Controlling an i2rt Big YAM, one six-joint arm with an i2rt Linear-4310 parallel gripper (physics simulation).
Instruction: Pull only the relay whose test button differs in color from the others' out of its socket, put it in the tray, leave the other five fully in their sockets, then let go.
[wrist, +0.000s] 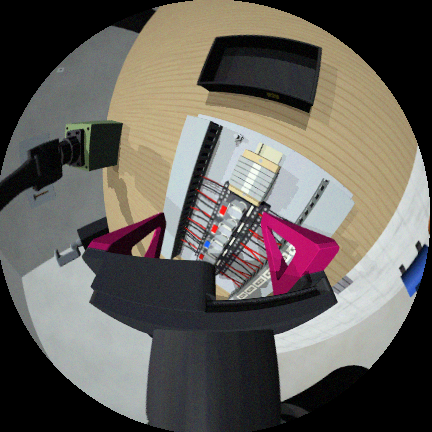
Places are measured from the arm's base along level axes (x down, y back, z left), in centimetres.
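Pixels of known places: gripper, between the fingertips: (213, 217); arm's base, origin of its link: (76, 147).
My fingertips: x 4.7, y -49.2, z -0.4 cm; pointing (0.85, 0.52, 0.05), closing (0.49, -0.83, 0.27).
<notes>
For each thing: its top centre in the pictures, then the offset to it from my fingertips. "pt": a spot on its surface instead.
- relay with the blue test button, centre of its top: (211, 247) dx +3.0, dy +0.0, dz -6.3 cm
- black tray, a spot on its surface: (250, 94) pt dx +9.3, dy +4.0, dz +15.1 cm
- slotted duct, centre of its top: (172, 205) dx +5.6, dy +10.1, dz -5.8 cm
A row of relays runs between the wire ducts on the panel, partly hidden by the gripper body. Red test buttons (223, 210) (214, 228) (201, 256) show on three relays. The relay with the blue test button (207, 244) sits in the row between red ones, seated in its socket as far as can be seen. The rest of the row is hidden. The black tray (250, 94) lies on the table beyond the panel and looks empty. My gripper (213, 217) is open, its magenta fingers wide apart above the panel on either side of the relay row, holding nothing.
Beige-ended grey terminal blocks (254, 172) stand at the far end of the relay row. A slotted duct (200, 172) and red and black wires flank the row. A green box-shaped camera (105, 145) is at the left. A blue object (417, 270) shows at the right edge.
</notes>
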